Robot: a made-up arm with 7 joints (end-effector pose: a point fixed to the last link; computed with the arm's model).
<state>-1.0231 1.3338 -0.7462 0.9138 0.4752 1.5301 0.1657</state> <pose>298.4 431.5 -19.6 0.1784 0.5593 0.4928 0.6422</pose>
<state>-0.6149 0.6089 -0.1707 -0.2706 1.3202 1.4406 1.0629</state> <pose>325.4 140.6 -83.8 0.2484 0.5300 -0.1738 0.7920</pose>
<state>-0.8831 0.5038 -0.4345 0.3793 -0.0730 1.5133 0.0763</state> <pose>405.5 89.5 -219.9 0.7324 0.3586 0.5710 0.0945</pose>
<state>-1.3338 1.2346 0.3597 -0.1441 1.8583 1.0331 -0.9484</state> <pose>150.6 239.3 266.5 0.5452 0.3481 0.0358 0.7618</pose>
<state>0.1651 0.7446 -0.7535 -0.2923 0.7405 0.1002 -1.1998</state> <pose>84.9 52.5 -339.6 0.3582 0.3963 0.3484 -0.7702</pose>
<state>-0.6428 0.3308 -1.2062 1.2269 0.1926 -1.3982 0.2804</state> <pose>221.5 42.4 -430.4 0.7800 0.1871 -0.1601 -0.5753</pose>
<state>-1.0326 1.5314 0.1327 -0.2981 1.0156 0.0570 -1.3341</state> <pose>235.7 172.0 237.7 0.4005 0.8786 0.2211 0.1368</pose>
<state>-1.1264 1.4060 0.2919 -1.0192 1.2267 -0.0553 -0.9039</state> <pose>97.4 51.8 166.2 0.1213 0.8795 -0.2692 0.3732</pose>
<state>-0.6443 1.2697 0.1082 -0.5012 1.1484 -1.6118 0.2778</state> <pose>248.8 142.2 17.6 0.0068 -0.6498 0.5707 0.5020</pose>
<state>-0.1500 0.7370 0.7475 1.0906 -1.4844 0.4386 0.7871</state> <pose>93.5 436.5 -334.9 0.4401 -0.4623 0.3337 0.6937</pose>
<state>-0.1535 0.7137 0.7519 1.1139 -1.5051 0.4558 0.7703</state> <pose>89.6 427.2 -347.4 0.4281 -0.4839 0.3431 0.6818</pose>
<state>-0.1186 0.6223 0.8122 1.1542 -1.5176 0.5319 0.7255</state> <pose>58.7 395.0 -385.6 0.3833 -0.5356 0.3762 0.6517</pose>
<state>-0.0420 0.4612 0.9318 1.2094 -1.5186 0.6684 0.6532</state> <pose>-2.8 329.9 -437.7 0.2955 -0.6183 0.4126 0.6001</pose>
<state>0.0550 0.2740 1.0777 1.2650 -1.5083 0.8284 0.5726</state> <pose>-75.8 241.5 -473.9 0.1831 -0.7079 0.4161 0.5405</pose>
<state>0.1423 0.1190 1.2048 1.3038 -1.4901 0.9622 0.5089</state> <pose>-133.5 162.0 -482.9 0.0873 -0.7734 0.3867 0.4947</pose>
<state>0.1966 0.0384 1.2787 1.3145 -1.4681 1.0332 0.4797</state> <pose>-164.1 120.9 -478.9 0.0397 -0.8004 0.3618 0.4762</pose>
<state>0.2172 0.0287 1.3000 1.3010 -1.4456 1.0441 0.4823</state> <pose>-174.4 118.9 -475.2 0.0369 -0.7974 0.3621 0.4813</pose>
